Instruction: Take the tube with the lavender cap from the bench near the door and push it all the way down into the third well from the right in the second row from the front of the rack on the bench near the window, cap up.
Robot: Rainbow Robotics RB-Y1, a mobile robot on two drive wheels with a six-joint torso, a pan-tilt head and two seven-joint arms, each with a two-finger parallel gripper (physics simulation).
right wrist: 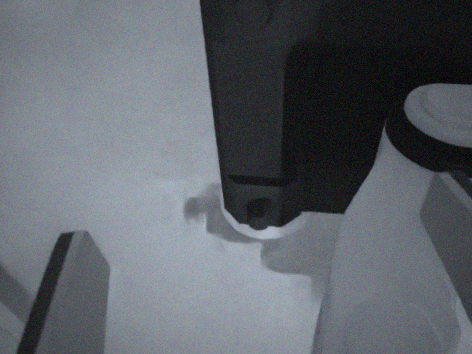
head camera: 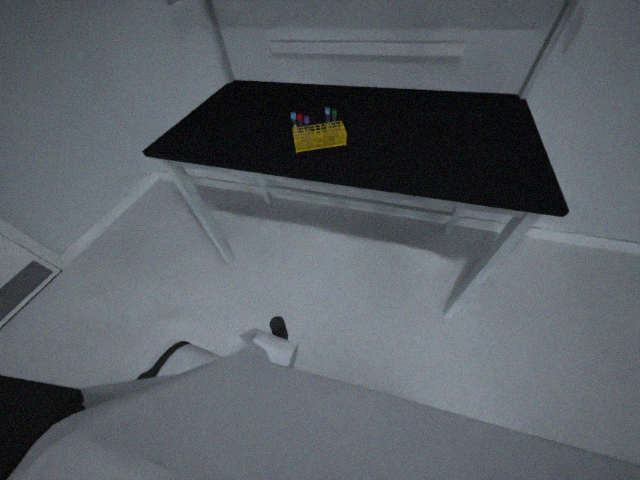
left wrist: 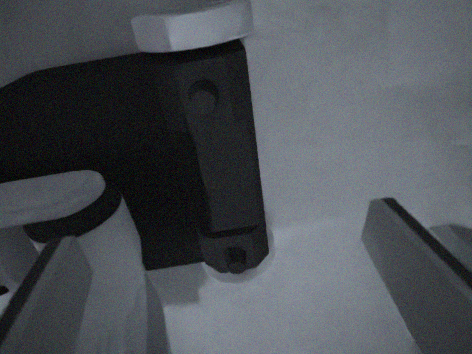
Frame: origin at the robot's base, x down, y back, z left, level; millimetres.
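Seen in the pictures: left gripper, between the fingertips: (left wrist: 229,236); right gripper, between the fingertips: (right wrist: 264,222).
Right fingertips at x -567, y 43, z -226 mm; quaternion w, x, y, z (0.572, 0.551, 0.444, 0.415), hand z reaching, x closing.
Offsets run from my right fingertips to a thing's middle. "*": to the spot under its first point. Level surfaces: height alone.
A black-topped bench @(dx -348 mm) (head camera: 439,149) stands ahead in the head view; I cannot tell whether it is the one near the door or the window. A yellow rack @(dx -377, dy -847, dz +529 mm) (head camera: 320,148) stands on it, left of the middle. Upright in the rack are a tube with a purple or lavender cap @(* dx -462, dy -811, dz +561 mm) (head camera: 306,119), a red-capped tube @(* dx -462, dy -821, dz +591 mm) (head camera: 299,117), two light-blue-capped tubes @(* dx -459, dy -833, dz +618 mm) (head camera: 293,116) @(* dx -458, dy -885, dz +501 mm) (head camera: 327,111) and a green-capped tube @(* dx -461, dy -874, dz +472 mm) (head camera: 334,112). The wells are too small to count. My left gripper (left wrist: 229,236) is open and empty over the floor. My right gripper (right wrist: 264,222) is open and empty too. Both are away from the rack.
The bench's pale legs (head camera: 204,217) (head camera: 485,268) reach the floor in front of the robot. Walls close in the bench's back and sides. A framed panel (head camera: 25,284) shows at the left edge. The robot's dark base (left wrist: 230,150) (right wrist: 250,110) shows below both wrists.
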